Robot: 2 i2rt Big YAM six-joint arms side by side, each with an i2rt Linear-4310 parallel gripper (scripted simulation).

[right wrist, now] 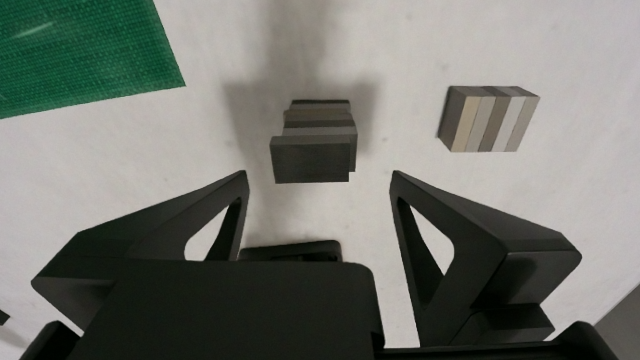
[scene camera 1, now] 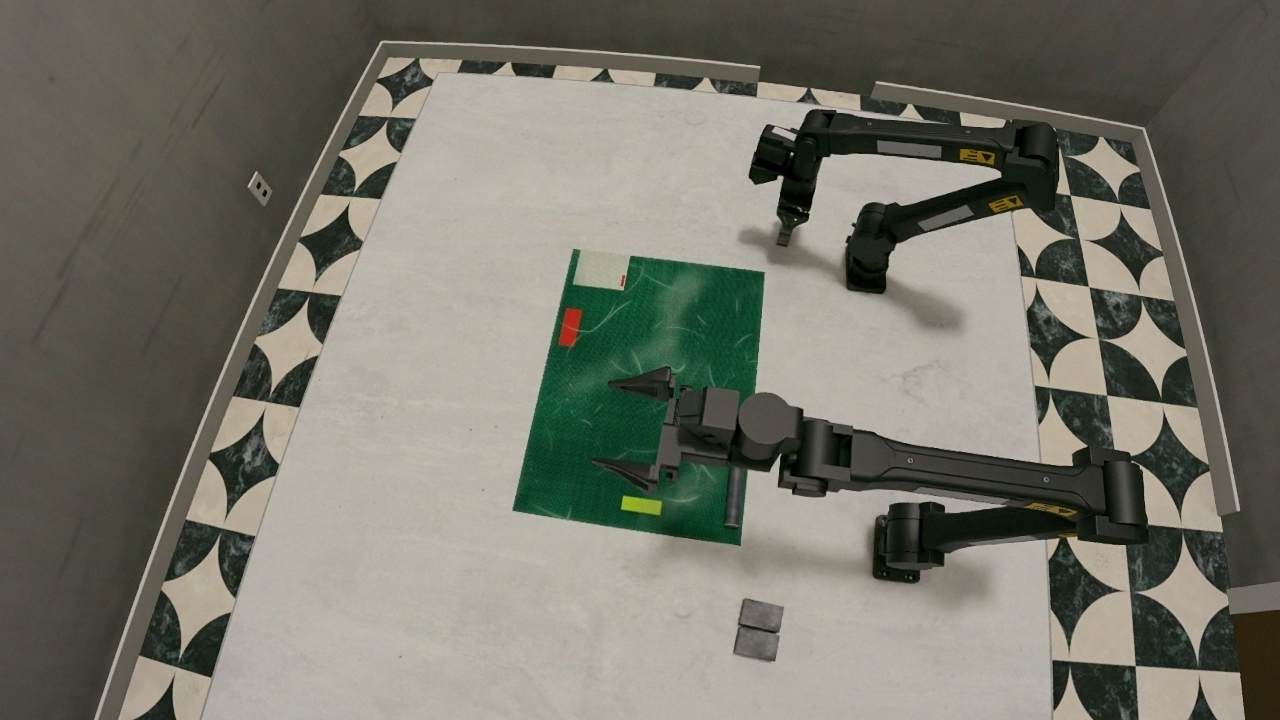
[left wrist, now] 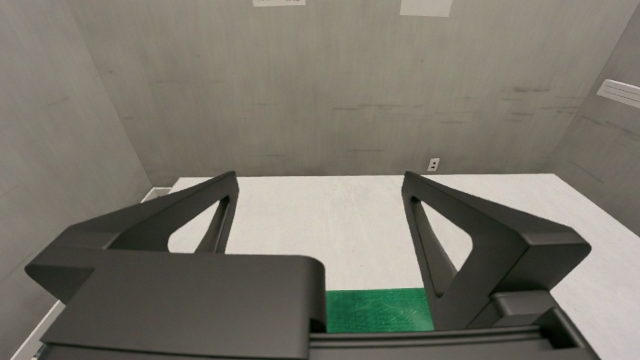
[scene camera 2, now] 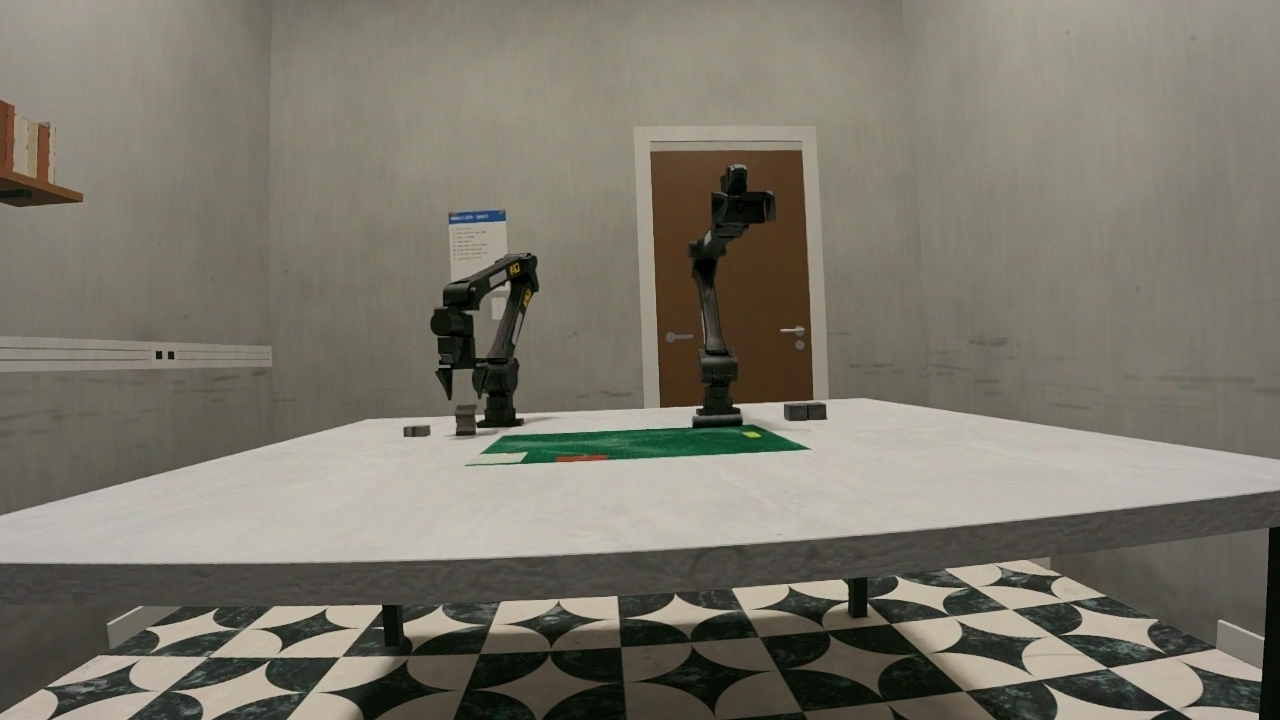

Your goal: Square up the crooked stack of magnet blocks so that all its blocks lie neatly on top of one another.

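There's a dark cylinder [scene camera 1: 736, 476] here, though it's out of frame in the right wrist view, and it's out of frame in the left wrist view too. A green mat [scene camera 1: 620, 316] is here as well, and you also get the mat in scene camera 2 [scene camera 2: 665, 442], in the left wrist view [left wrist: 397, 309] and in the right wrist view [right wrist: 60, 60]. As for the right gripper [scene camera 1: 790, 216], it also appears in scene camera 2 [scene camera 2: 464, 399] and in the right wrist view [right wrist: 319, 180]. And the left gripper [scene camera 1: 600, 421] can be seen in scene camera 2 [scene camera 2: 750, 198] too, plus in the left wrist view [left wrist: 320, 180].
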